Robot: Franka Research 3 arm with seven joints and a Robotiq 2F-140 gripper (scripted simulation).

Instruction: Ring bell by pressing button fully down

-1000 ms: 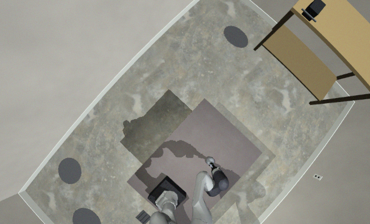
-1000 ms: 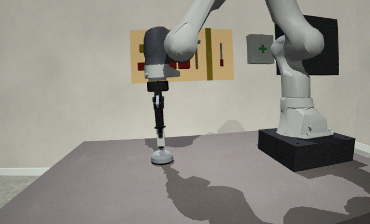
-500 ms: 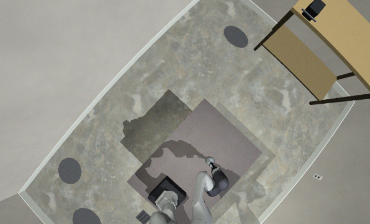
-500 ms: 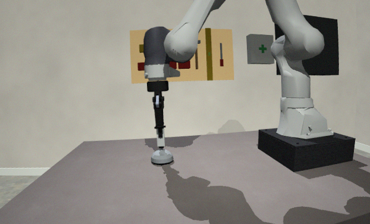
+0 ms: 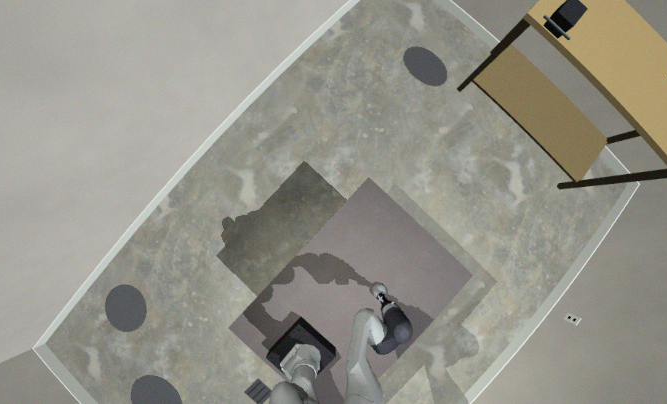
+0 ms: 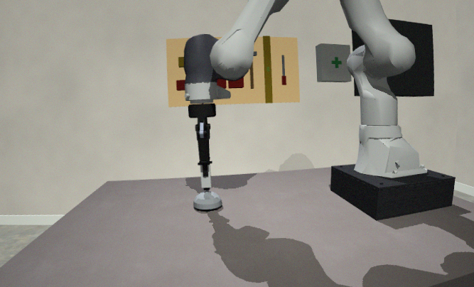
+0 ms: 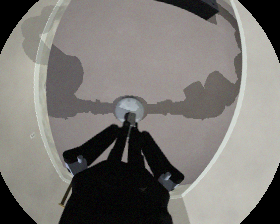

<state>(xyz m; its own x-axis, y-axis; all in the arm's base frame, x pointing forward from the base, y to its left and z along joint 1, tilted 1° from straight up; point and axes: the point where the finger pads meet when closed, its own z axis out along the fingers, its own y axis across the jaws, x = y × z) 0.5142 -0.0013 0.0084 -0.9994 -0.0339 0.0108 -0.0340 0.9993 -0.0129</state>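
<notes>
Right now the dark button is 4 cm below my hand and 1 cm to the right of it. Round my hand: bell (6 cm below, 1 cm to the right).
</notes>
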